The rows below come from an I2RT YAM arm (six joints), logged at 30 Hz.
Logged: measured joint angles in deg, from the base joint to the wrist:
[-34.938 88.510 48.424 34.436 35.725 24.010]
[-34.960 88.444 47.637 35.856 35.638 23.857]
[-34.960 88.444 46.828 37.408 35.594 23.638]
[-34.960 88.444 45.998 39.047 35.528 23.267]
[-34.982 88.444 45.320 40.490 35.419 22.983]
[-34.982 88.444 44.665 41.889 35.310 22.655]
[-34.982 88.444 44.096 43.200 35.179 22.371]
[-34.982 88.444 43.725 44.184 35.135 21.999]
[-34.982 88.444 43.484 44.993 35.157 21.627]
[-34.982 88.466 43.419 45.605 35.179 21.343]
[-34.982 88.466 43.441 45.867 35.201 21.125]
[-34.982 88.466 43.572 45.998 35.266 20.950]
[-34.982 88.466 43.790 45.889 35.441 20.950]
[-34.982 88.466 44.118 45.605 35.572 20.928]
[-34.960 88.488 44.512 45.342 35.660 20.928]
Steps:
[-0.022 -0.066 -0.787 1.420 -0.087 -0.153]
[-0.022 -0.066 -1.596 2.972 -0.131 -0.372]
[-0.022 -0.066 -2.426 4.611 -0.197 -0.743]
[-0.044 -0.066 -3.104 6.054 -0.306 -1.027]
[-0.044 -0.066 -3.759 7.453 -0.415 -1.355]
[-0.044 -0.066 -4.328 8.764 -0.546 -1.639]
[-0.044 -0.066 -4.699 9.748 -0.590 -2.011]
[-0.044 -0.066 -4.940 10.557 -0.568 -2.383]
[-0.044 -0.044 -5.005 11.169 -0.546 -2.667]
[-0.044 -0.044 -4.983 11.431 -0.524 -2.885]
[-0.044 -0.044 -4.852 11.562 -0.459 -3.060]
[-0.044 -0.044 -4.634 11.453 -0.284 -3.060]
[-0.044 -0.044 -4.306 11.169 -0.153 -3.082]
[-0.022 -0.022 -3.912 10.906 -0.065 -3.082]

